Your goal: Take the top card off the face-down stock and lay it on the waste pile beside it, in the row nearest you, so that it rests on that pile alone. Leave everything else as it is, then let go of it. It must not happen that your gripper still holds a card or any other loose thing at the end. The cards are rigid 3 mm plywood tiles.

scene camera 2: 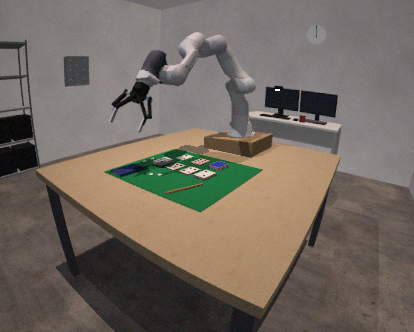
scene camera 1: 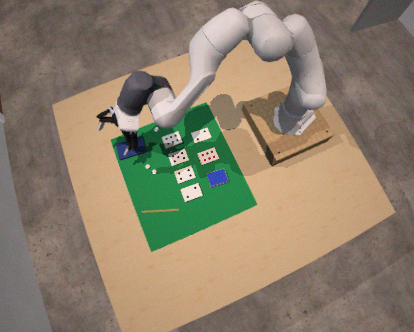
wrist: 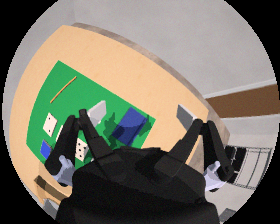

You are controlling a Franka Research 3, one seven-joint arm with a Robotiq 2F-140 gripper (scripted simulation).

same spot on green mat: (wrist: 83, 93) = (scene camera 2: 159, 185)
